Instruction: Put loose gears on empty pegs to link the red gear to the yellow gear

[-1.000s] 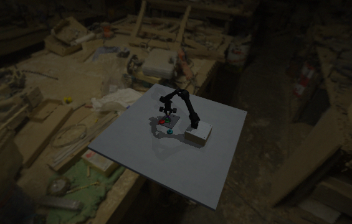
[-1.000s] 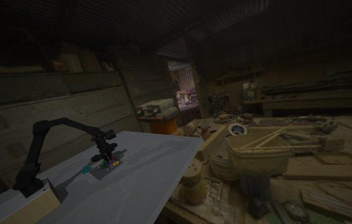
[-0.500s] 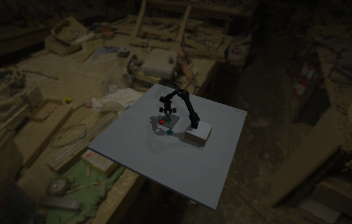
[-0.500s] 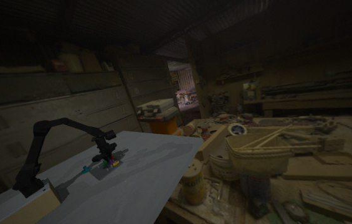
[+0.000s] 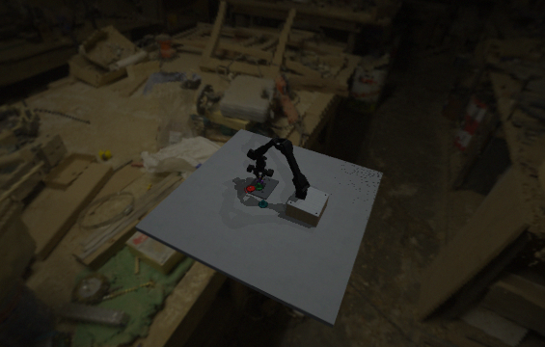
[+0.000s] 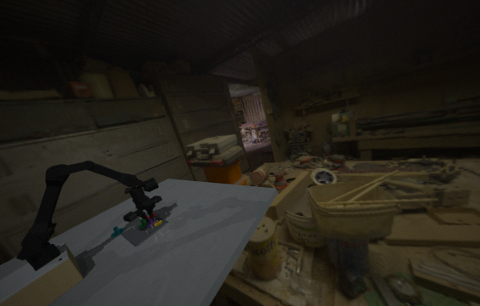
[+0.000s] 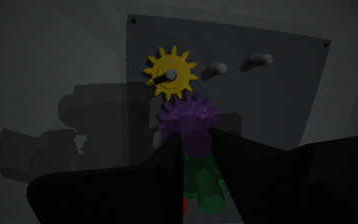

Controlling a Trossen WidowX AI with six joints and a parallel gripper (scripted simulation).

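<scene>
Right now the purple gear is 1 cm below my gripper tip. From my gripper tip the other things lie so: grey board (3 cm behind, 3 cm to the left, 3 cm below); green gear (1 cm behind, 5 cm to the left, 1 cm below); yellow gear (1 cm ahead, 4 cm to the right, 2 cm below).
</scene>
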